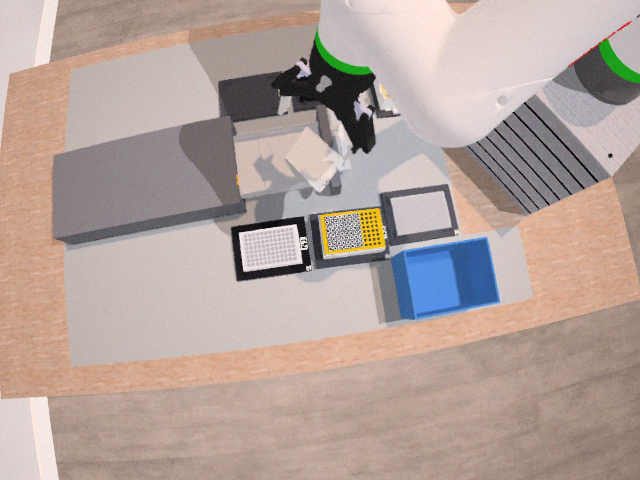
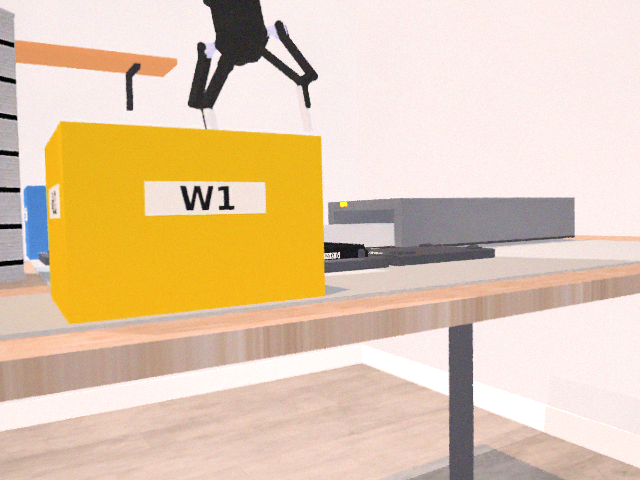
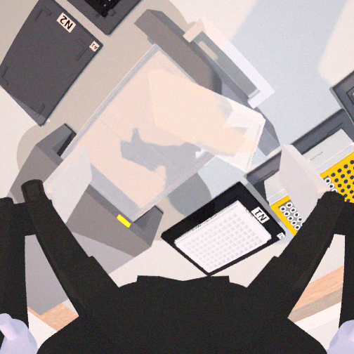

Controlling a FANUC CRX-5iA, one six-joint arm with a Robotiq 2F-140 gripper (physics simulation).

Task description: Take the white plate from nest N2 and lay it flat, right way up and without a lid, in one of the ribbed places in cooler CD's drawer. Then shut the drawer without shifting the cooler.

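Frame: origin at the arm's base, x left, y back, z up, level; millimetres.
Where they show: gripper, fingertip midpoint: (image 1: 315,132); arm's base at its link origin: (image 1: 607,69).
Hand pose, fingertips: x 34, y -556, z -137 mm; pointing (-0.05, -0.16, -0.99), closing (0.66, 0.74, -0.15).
Each offset is from my fingertips to the top centre of the thing. "spot": to the spot under its first point.
A pale plate (image 1: 311,153) (image 3: 195,112) lies askew and looks tilted across the near front corner of the open drawer {spot: dz -160, dx +24, dy -140 mm} (image 1: 254,180) (image 3: 112,120), partly over its wall. No wells show on its visible face, so I cannot tell which way up it is. The drawer's grey front {spot: dz -103, dx +74, dy +36 mm} (image 1: 336,184) (image 3: 177,55) and white handle stand beyond it. The grey cooler (image 1: 144,175) (image 2: 485,219) (image 3: 82,220) is at the drawer's other end. Nest N2 {dz -157, dx -199, dy -133 mm} (image 1: 248,98) (image 3: 50,65) holds no plate. My gripper (image 1: 314,124) (image 2: 258,122) (image 3: 184,161) is wide open and empty, above the drawer area.
A white plate {dz -147, dx +181, dy -118 mm} (image 1: 271,248) (image 3: 222,237) sits on nest N1. Beside it are a yellow-topped rack {dz -96, dx +175, dy +56 mm} (image 1: 372,227) (image 3: 345,175), a grey nest with a pale centre {spot: dz -153, dx +141, dy +222 mm} (image 1: 421,212) and a blue bin {dz -53, dx +295, dy +232 mm} (image 1: 434,281). Yellow box W1 {dz -53, dx -345, dy +216 mm} (image 2: 191,258) stands near the table edge.
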